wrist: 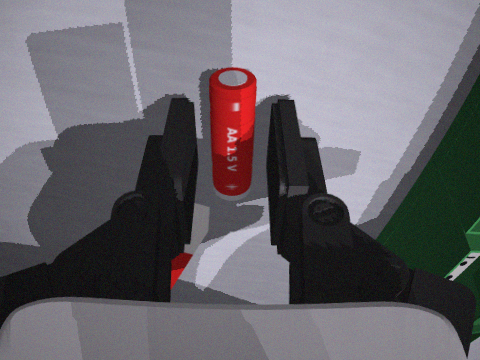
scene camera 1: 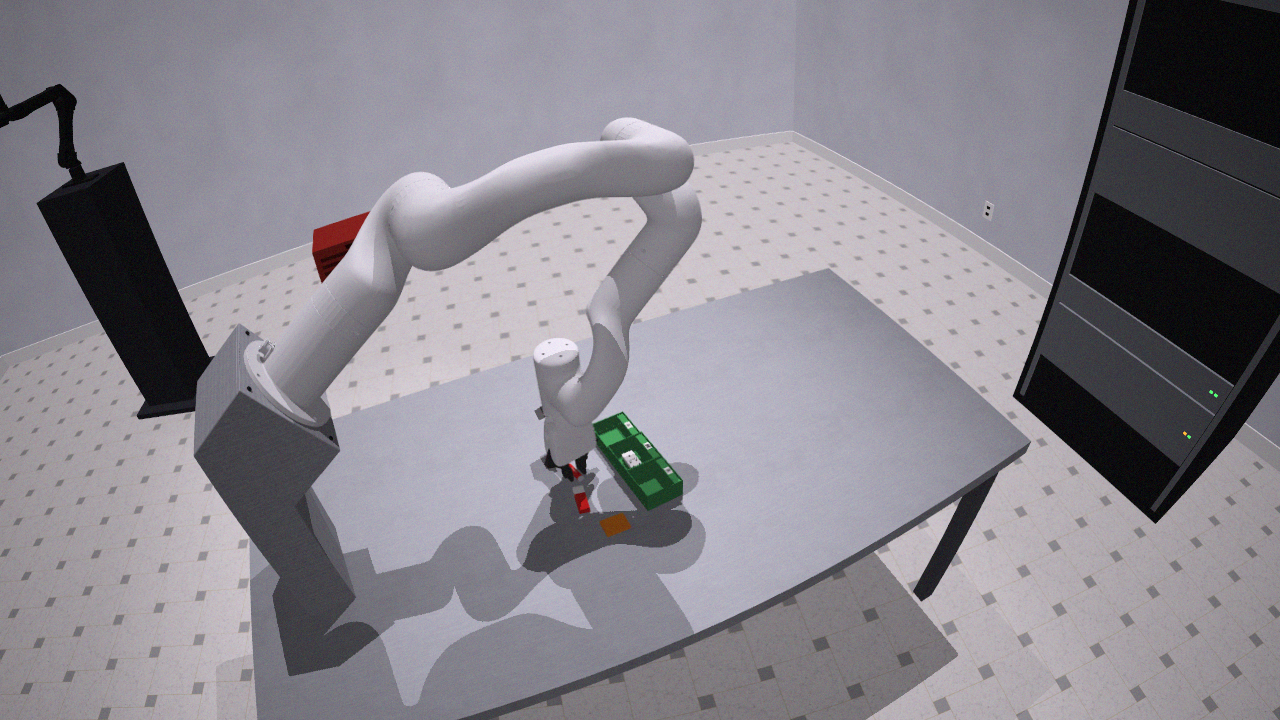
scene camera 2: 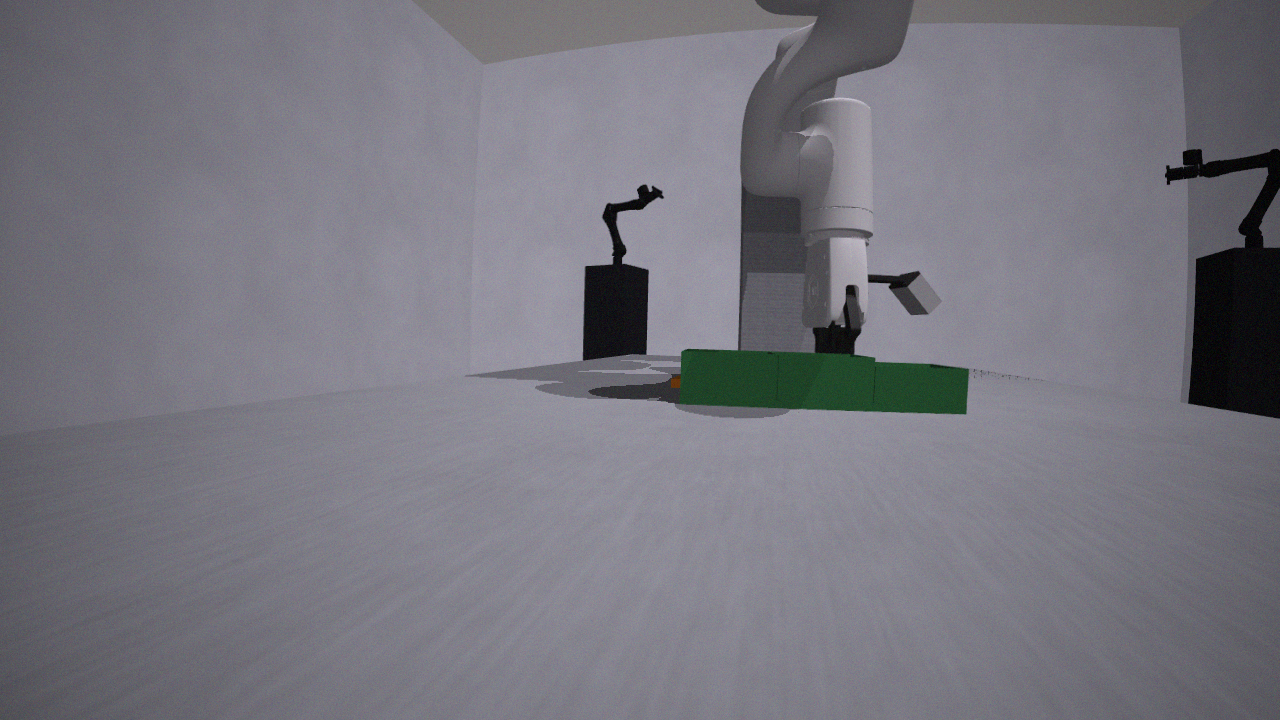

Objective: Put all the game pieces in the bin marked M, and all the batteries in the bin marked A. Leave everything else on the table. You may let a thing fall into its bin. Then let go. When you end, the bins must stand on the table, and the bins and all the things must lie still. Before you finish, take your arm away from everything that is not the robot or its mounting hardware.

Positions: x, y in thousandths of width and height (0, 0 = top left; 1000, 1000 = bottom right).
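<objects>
Green bin: wrist view (891, 643), scene camera 1 (509, 662), scene camera 2 (622, 528).
</objects>
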